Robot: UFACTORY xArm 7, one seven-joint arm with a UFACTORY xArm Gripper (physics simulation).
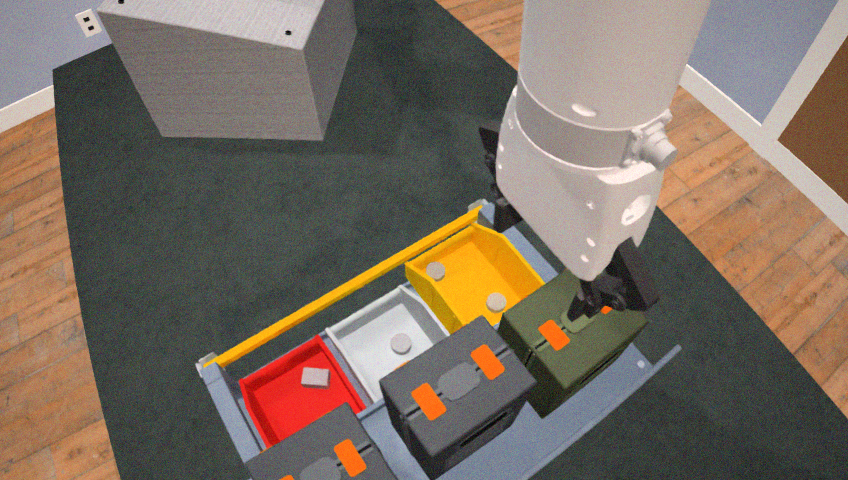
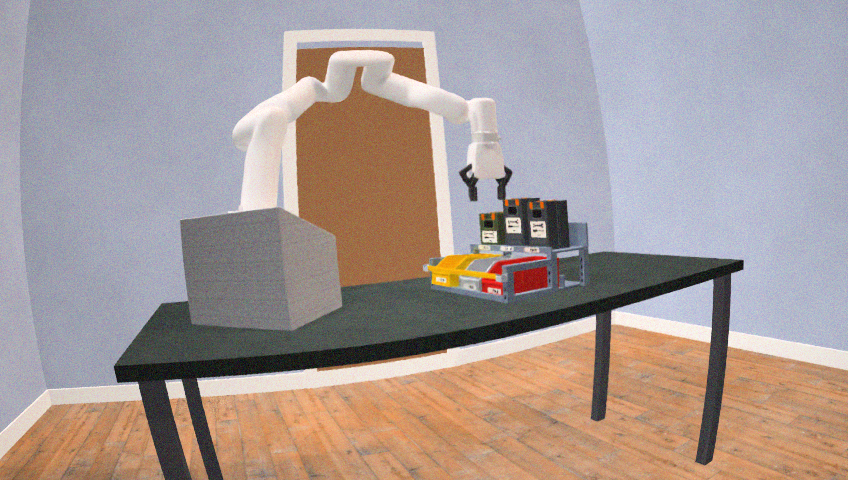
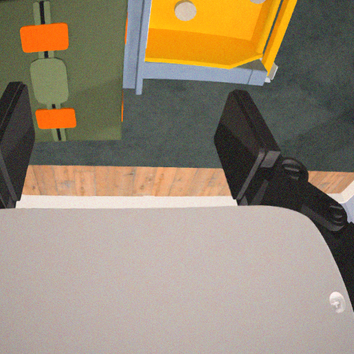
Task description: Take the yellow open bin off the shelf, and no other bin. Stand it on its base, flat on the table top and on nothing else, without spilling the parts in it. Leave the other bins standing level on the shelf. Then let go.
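Frame: origin at the arm's base, x ahead, y left, z up, level; metres.
Seen in the pictures: gripper, fingertip midpoint: (image 1: 546, 264) (image 2: 487, 200); arm's base, link origin: (image 2: 256, 227).
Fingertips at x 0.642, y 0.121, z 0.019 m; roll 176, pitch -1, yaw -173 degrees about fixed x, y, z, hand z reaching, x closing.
Offsets run from my fingertips to a thing's top centre. Level surfaces: height alone.
The yellow open bin {dz -0.144, dx -0.074, dy +0.003 m} (image 1: 467, 252) (image 2: 451, 261) (image 3: 215, 47) sits in the lower front row of the blue-grey shelf (image 1: 571, 437) (image 2: 554, 270) (image 3: 132, 50), at the end of the row. Two round grey parts show in it. The white bin {dz -0.152, dx -0.040, dy -0.112 m} (image 1: 371, 339) is beside it, and the red bin {dz -0.152, dx -0.022, dy -0.223 m} (image 1: 285, 407) (image 2: 529, 278) is at the other end. My gripper (image 1: 540, 270) (image 2: 487, 197) (image 3: 127, 109) is open and empty. It points down, high above the shelf's end by the yellow bin and the green case. It touches no bin. The dark table top {dz -0.233 m} (image 1: 238, 208) (image 2: 368, 315) carries the shelf.
A yellow bar {dz -0.168, dx -0.145, dy -0.128 m} (image 1: 345, 291) (image 2: 476, 273) (image 3: 282, 40) runs along the shelf's front. The green case {dz -0.034, dx +0.039, dy +0.014 m} (image 1: 565, 362) (image 2: 489, 224) (image 3: 90, 75) and two dark grey cases {dz +0.001, dx +0.053, dy -0.104 m} (image 1: 449, 422) {dz -0.011, dx +0.070, dy -0.215 m} (image 2: 553, 223) stand on the upper tier. A grey block (image 1: 238, 89) (image 2: 238, 267) bears the arm's base.
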